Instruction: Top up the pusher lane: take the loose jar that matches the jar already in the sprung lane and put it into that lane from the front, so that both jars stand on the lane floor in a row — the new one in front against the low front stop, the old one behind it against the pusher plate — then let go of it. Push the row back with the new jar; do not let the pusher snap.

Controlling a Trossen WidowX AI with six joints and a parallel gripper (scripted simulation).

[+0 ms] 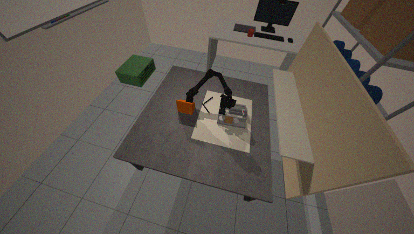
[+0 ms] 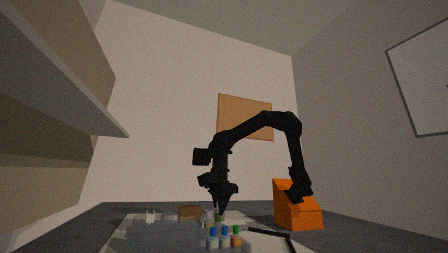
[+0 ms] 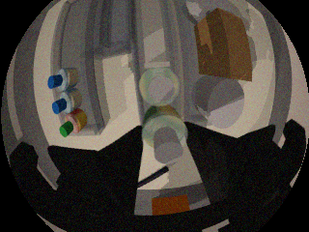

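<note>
My gripper tip is now 80 mm short of the brown block, 80 mm to the left of it and 20 mm above it.
</note>
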